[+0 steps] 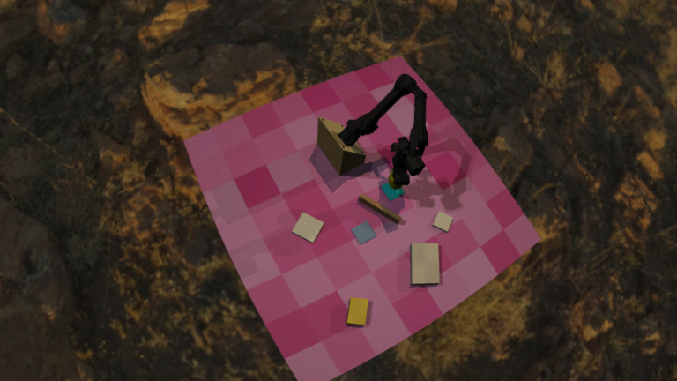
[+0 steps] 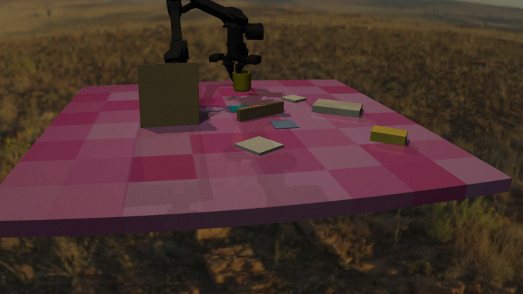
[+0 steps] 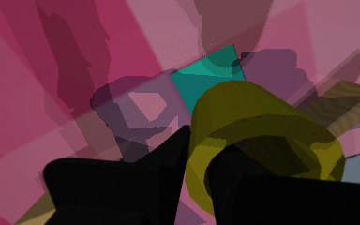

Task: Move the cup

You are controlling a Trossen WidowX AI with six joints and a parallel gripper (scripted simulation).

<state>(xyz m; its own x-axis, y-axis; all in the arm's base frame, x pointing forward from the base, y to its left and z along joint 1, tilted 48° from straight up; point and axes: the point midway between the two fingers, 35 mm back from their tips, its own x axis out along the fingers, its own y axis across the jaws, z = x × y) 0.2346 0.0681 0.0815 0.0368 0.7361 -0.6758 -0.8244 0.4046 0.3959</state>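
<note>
My gripper tip is 2 cm short of the teal pad, 1 cm to the left of it and 11 cm above it. From my gripper tip the other things lie so: blue pad (11 cm ahead, 24 cm to the right, 11 cm below); then olive-yellow cup (2 cm ahead, 2 cm to the right); then wooden block (7 cm ahead, 12 cm to the right, 9 cm below).
</note>
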